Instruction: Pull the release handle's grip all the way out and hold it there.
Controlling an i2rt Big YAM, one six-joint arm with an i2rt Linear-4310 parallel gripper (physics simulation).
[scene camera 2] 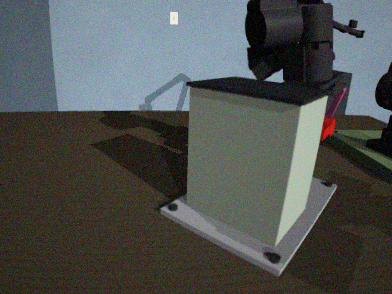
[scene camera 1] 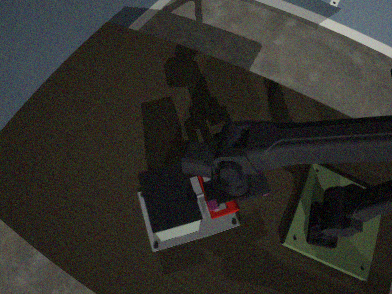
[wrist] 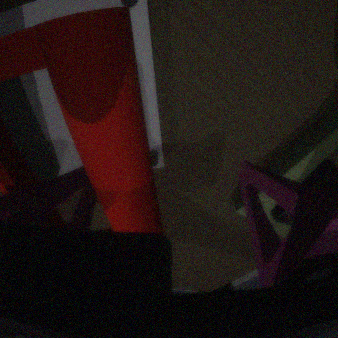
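The red release handle [scene camera 1: 224, 210] [scene camera 2: 328, 129] [wrist: 117, 160] sticks out from the side of a pale housing [scene camera 1: 177, 231] [scene camera 2: 240, 165] with a dark top. The housing stands on a grey base plate [scene camera 1: 220, 225] [scene camera 2: 225, 239] [wrist: 150, 100]. My gripper [scene camera 1: 239, 200] [wrist: 168, 169] is open, with magenta fingers. In the wrist view the handle's outer grip bar lies between them, nearer the left finger, which is by the handle's opening. The bar's near end is hidden behind the dark gripper body. In scene camera 2 the housing hides most of the handle and fingers.
A green plate [scene camera 1: 300, 225] [scene camera 2: 357, 145] [wrist: 305, 165] carrying a dark arm base [scene camera 1: 335, 220] lies to the right of the housing. The arm reaches in from the right above the table. The tall housing stands close to the gripper's left in scene camera 1.
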